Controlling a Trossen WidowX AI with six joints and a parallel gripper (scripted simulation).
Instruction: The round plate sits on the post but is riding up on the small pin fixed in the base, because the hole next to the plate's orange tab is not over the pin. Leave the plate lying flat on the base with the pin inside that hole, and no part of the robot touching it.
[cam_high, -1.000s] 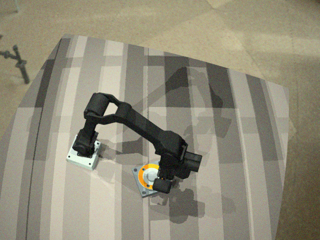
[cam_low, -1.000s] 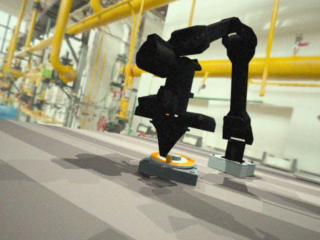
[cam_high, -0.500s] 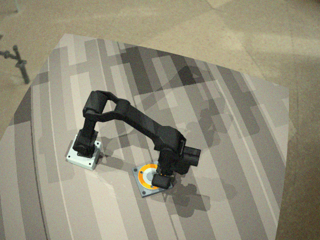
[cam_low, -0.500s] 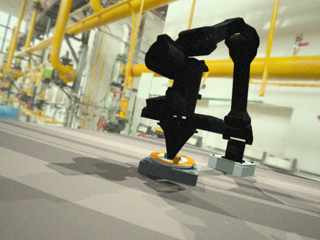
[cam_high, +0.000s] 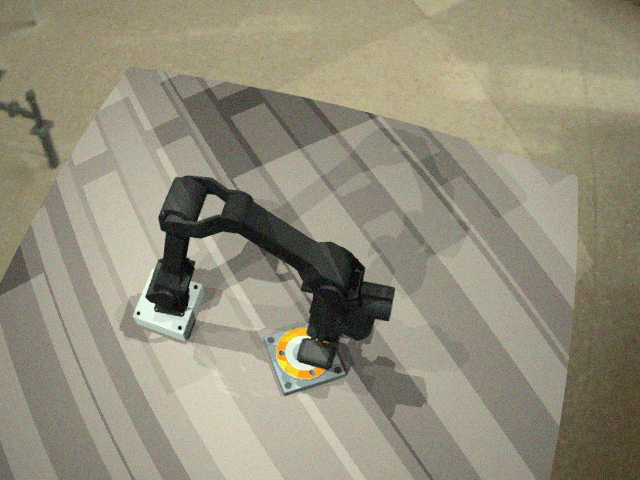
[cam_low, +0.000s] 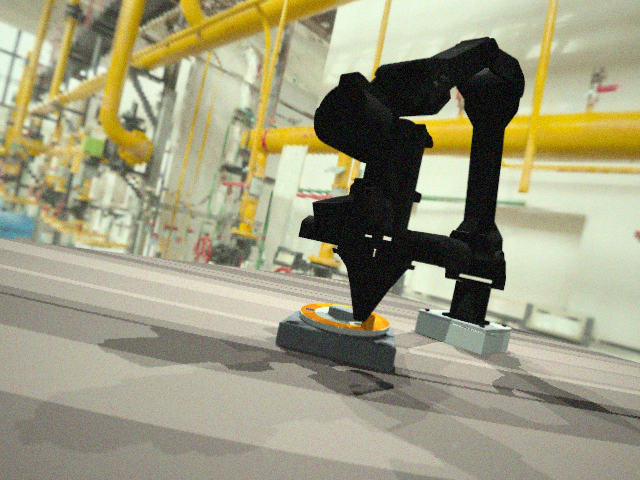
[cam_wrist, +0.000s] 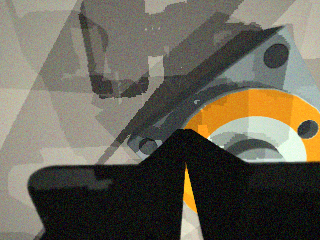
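Right now the dark grey square base is 3 cm behind my gripper tip, 4 cm to the right of it and 2 cm below it.
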